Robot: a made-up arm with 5 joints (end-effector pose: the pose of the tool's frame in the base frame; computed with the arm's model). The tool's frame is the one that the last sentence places.
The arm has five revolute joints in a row. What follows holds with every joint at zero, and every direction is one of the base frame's.
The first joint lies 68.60 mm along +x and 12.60 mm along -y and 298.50 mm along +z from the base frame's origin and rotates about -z.
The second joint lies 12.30 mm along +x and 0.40 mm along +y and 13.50 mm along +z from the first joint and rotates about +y.
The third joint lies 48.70 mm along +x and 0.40 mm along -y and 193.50 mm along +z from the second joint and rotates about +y.
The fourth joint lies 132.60 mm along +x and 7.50 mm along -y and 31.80 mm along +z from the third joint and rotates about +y.
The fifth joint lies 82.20 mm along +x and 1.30 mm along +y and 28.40 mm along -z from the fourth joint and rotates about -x.
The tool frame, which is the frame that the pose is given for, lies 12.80 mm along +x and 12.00 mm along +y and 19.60 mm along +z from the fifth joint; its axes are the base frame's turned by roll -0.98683, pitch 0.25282 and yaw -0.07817 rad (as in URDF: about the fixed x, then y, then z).
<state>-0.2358 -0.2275 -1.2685 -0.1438 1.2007</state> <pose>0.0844 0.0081 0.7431 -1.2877 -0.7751 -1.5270</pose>
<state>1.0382 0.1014 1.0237 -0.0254 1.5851</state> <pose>0.1679 -0.1550 0.2905 -1.5801 1.6130 0.7282</pose>
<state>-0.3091 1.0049 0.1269 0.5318 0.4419</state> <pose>0.3145 0.0796 0.1750 -1.3892 1.4891 1.3914</pose>
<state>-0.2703 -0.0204 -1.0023 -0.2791 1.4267</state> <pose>0.2191 0.0446 0.7178 -1.6760 -0.5436 -1.3925</pose>
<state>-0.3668 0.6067 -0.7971 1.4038 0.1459</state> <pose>0.3549 0.1065 0.4068 -1.2421 1.1818 0.9975</pose>
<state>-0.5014 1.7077 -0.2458 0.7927 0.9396</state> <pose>0.2033 0.0803 0.0521 1.5502 -1.3903 -2.2114</pose>
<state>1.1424 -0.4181 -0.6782 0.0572 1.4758</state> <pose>0.1199 -0.0902 0.7035 -2.1545 1.1313 -1.9578</pose>
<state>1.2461 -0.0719 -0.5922 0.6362 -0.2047</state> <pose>0.1425 -0.2272 0.6112 -0.5158 0.6733 -1.1069</pose>
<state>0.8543 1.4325 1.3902 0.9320 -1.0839</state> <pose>0.0695 -0.0409 0.2804 -1.1217 -2.0442 -0.2339</pose>
